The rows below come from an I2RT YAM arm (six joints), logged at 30 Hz.
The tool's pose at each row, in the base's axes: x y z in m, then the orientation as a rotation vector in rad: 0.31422 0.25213 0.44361 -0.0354 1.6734 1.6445; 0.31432 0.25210 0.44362 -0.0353 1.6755 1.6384; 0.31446 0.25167 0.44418 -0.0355 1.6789 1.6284; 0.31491 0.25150 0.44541 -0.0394 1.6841 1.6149; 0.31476 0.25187 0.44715 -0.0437 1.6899 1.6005; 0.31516 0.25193 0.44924 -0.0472 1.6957 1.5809; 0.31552 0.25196 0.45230 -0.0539 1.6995 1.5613; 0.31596 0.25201 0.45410 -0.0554 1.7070 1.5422; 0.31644 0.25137 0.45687 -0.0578 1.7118 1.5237; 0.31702 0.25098 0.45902 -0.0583 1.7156 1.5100
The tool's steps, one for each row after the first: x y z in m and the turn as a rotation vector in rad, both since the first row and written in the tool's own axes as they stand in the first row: -0.00009 -0.00005 0.00002 0.0043 -0.0007 -0.0031; -0.00069 0.00028 -0.00020 0.0112 -0.0017 -0.0085; -0.00174 0.00105 0.00004 0.0197 -0.0008 -0.0173; -0.00237 0.00265 0.00052 0.0289 0.0006 -0.0266; -0.00372 0.00420 0.00105 0.0411 -0.0001 -0.0388; -0.00557 0.00659 0.00166 0.0514 -0.0004 -0.0534; -0.00681 0.00788 0.00217 0.0650 -0.0007 -0.0635; -0.00891 0.00985 0.00223 0.0766 -0.0020 -0.0747; -0.01064 0.01129 0.00246 0.0857 -0.0034 -0.0822
